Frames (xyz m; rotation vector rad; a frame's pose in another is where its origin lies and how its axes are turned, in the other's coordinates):
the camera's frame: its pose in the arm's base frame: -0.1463 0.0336 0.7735 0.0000 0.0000 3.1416
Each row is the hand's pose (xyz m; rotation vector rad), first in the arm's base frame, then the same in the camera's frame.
Working: the arm's base frame: its pose in the camera's frame: -0.1463 0.0336 -0.7735 0.0000 0.0000 3.1416

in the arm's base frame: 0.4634 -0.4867 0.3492 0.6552 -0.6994 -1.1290
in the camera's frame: -0.6097 0.5203 -0.4243 0.7658 0.7174 1.7741
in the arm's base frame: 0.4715 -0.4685 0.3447 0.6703 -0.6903 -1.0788
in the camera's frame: -0.6178 0.5021 -0.4288 0.7660 0.7438 1.8188
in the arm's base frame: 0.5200 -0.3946 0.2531 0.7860 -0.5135 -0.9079
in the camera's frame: -0.6663 0.4282 -0.5204 0.5981 0.9155 1.9886
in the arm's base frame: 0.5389 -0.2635 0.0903 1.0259 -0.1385 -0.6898
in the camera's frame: -0.6852 0.2971 -0.6832 0.1702 1.2610 2.1329
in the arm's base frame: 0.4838 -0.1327 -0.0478 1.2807 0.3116 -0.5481
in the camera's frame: -0.6301 0.1663 -0.8213 -0.3888 1.5980 2.0567
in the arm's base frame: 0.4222 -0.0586 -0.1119 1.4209 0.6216 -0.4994
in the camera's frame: -0.5685 0.0922 -0.8854 -0.7664 1.7519 1.8946
